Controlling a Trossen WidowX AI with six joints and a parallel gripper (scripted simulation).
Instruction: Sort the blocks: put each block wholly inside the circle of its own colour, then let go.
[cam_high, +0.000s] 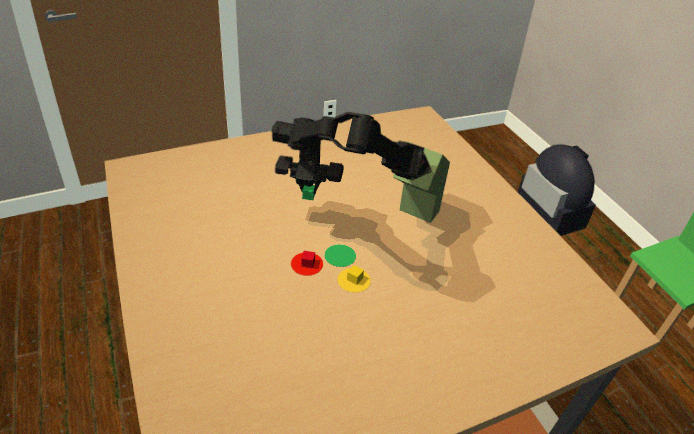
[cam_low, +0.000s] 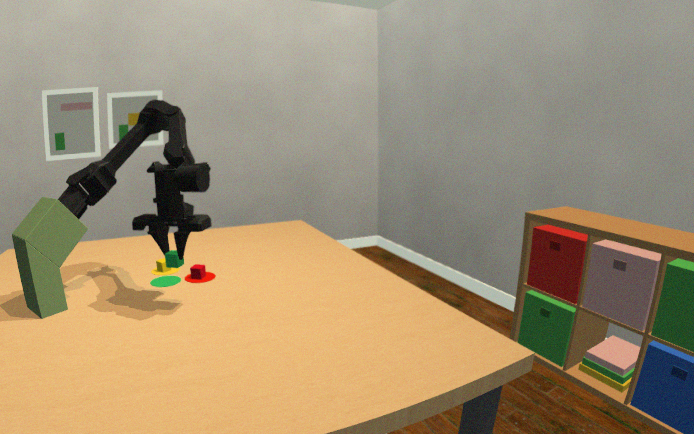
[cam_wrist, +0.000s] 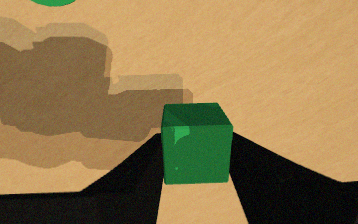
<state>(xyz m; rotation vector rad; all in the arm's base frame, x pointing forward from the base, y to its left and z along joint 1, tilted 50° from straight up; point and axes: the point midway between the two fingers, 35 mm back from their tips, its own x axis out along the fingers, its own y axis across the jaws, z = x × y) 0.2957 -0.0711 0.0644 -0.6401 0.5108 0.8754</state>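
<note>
Right now the green circle is 9 cm behind my hand, 14 cm to the left of it and 15 cm below it. From my hand the other things lie so: red block 18 cm to the left, 13 cm below; then red circle 18 cm to the left, 15 cm below; then green block 4 cm below.
</note>
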